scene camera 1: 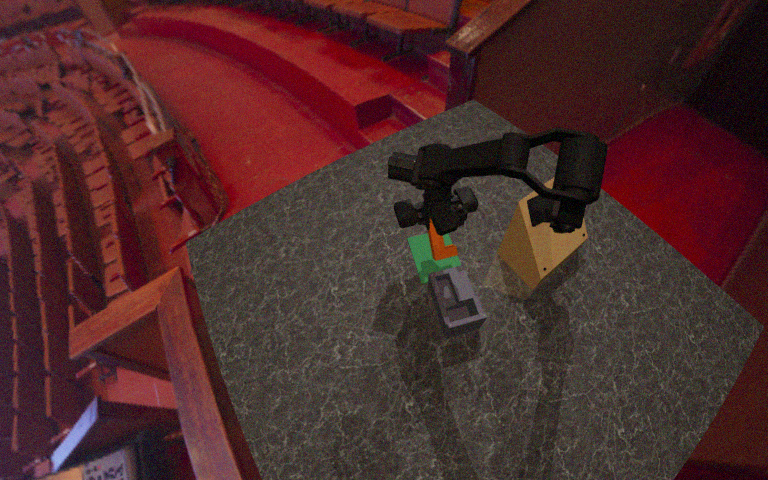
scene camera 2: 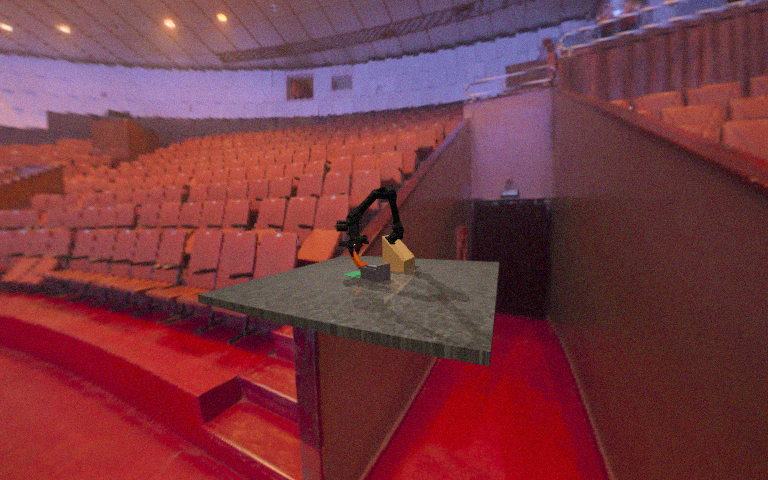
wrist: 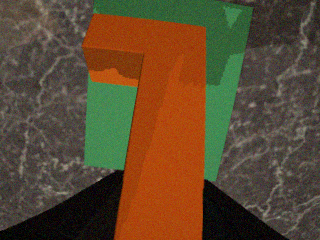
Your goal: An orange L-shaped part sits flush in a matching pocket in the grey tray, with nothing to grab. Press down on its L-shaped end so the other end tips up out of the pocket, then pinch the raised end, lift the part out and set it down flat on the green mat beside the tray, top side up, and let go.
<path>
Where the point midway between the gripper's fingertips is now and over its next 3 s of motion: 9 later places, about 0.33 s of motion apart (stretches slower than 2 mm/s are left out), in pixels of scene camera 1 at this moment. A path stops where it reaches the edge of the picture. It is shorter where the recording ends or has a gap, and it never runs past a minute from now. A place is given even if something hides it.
My gripper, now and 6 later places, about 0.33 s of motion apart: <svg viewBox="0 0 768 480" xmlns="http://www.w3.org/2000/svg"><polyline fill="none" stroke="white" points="433,227 433,231 433,233 434,234 436,231 434,214 434,215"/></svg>
</path>
